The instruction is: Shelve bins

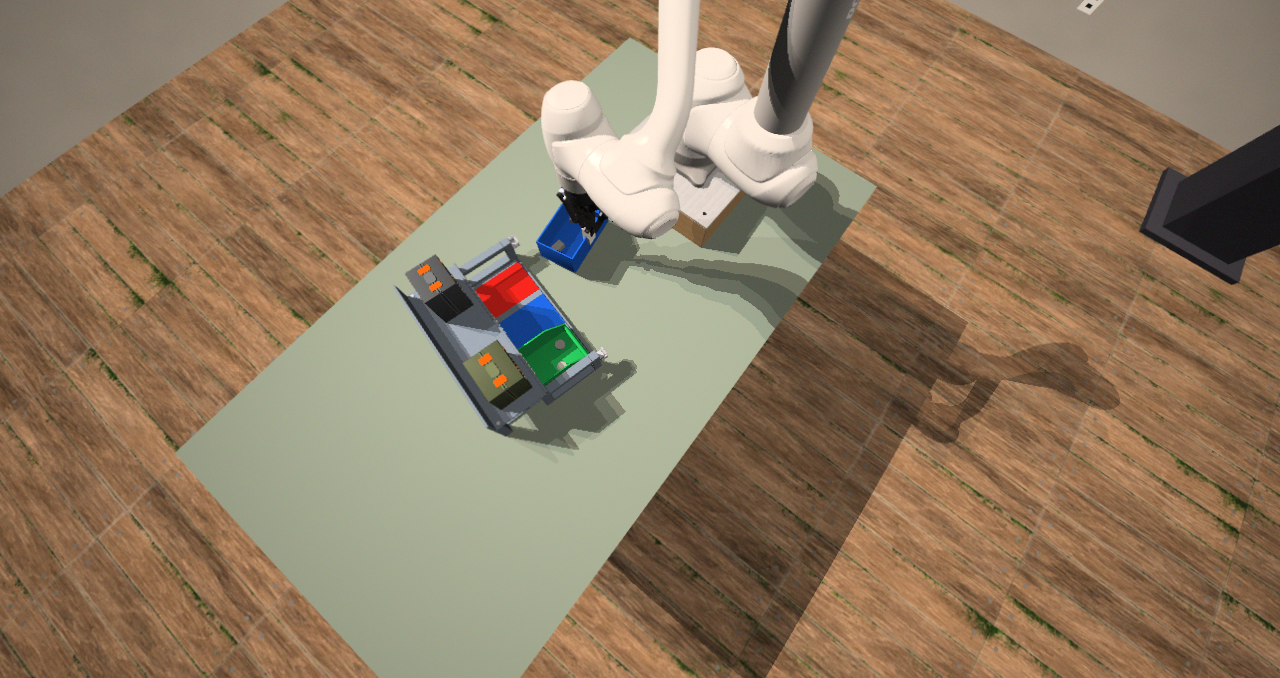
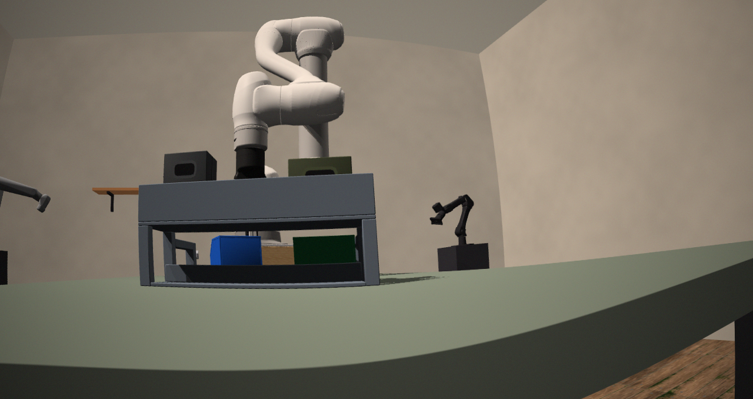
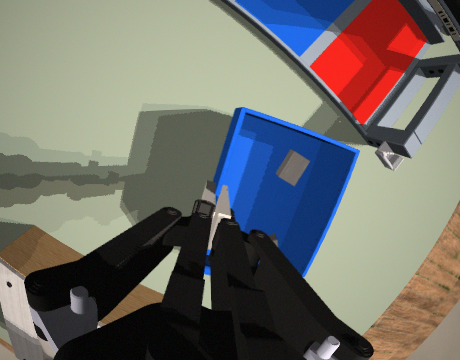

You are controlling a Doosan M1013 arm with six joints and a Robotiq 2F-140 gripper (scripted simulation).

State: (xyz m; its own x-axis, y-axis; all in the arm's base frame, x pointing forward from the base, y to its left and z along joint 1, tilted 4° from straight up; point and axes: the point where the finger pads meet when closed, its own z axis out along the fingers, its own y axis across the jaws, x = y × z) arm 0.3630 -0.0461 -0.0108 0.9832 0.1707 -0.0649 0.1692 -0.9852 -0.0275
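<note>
Now: the blue bin 50 mm to the right of my hand and 40 mm below it. The rest, counted from my hand: black box 330 mm ahead, 140 mm to the right, 60 mm above; olive box 390 mm ahead, 90 mm to the left, 40 mm above; green bin 290 mm ahead, 110 mm to the left, 60 mm below.
</note>
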